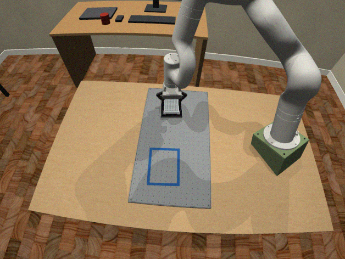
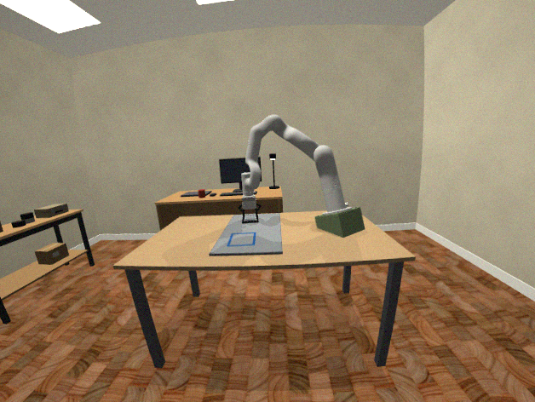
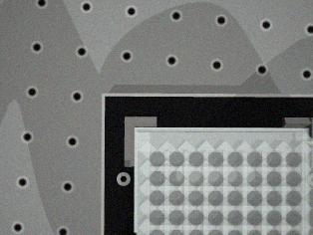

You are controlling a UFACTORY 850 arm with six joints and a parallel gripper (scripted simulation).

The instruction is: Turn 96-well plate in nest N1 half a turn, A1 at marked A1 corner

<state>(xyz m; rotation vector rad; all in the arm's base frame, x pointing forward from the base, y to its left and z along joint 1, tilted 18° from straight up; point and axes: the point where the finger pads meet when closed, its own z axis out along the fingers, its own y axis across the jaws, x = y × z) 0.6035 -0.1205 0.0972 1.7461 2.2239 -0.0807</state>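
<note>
Now: hand 20 mm above the plate nest. Round my hand: 96-well plate: 10 mm below.
</note>
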